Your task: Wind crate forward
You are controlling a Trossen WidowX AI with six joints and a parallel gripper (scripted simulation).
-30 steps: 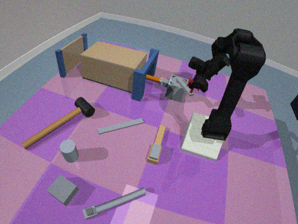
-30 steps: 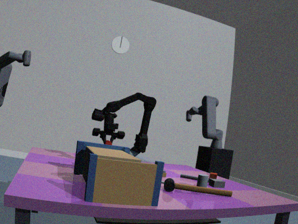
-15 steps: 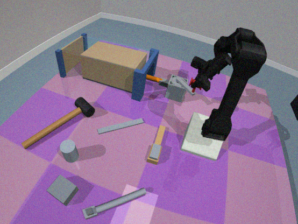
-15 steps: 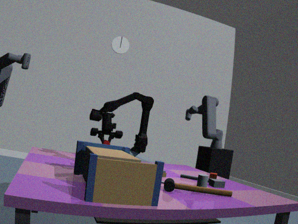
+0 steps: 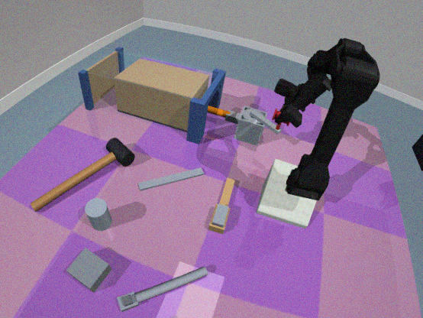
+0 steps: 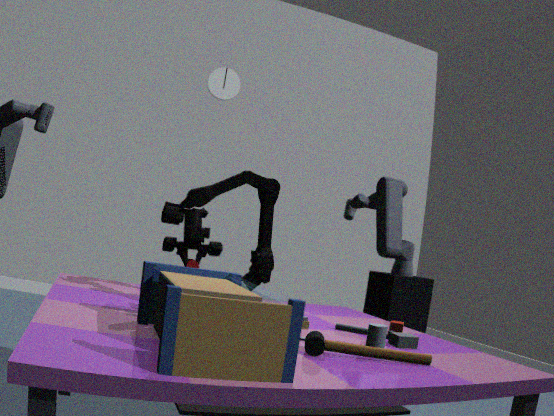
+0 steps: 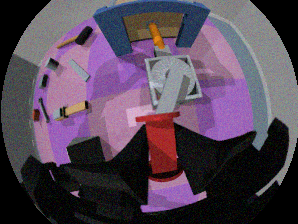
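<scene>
The grey crank handle is 2 cm ahead of my gripper tip, 2 cm to the right of it and 3 cm below it. Also, from my gripper tip: grey winch: 6 cm ahead, 6 cm to the right, 10 cm below; blue frame: 23 cm ahead, 5 cm to the right, 2 cm below; red knob: 2 cm behind.
</scene>
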